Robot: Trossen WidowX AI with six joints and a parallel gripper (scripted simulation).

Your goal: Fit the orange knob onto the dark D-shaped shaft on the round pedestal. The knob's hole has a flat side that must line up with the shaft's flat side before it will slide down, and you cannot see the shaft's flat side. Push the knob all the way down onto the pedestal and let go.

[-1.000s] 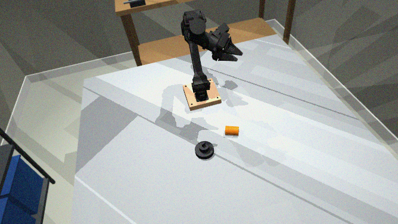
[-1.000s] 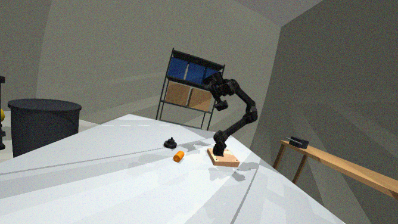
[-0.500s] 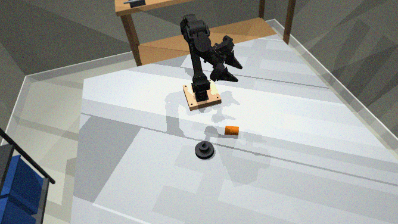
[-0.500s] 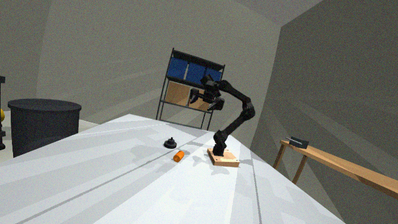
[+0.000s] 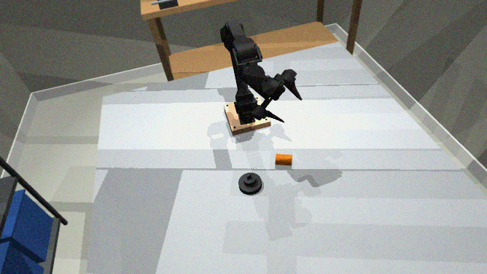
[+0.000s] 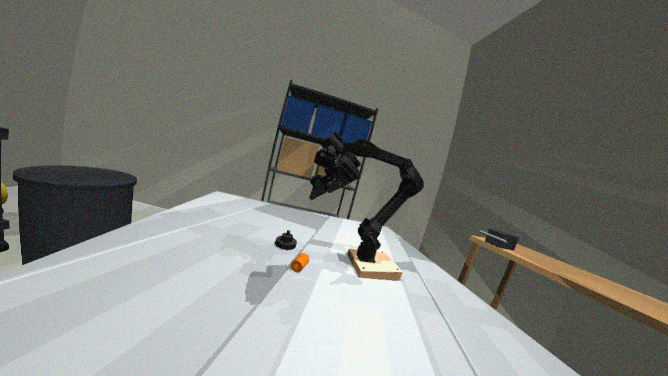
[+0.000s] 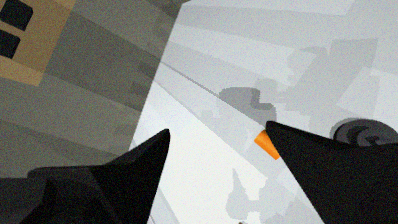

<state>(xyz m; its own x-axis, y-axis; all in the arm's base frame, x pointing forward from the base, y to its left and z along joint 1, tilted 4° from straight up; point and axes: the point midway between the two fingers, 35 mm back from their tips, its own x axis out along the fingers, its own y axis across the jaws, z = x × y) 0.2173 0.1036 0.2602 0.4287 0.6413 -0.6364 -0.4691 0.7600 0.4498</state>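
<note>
Right now my gripper tip is 3 cm to the left of the orange knob and 23 cm above it. Also, from my gripper tip: dark round pedestal (7 cm ahead, 18 cm to the right, 22 cm below).
</note>
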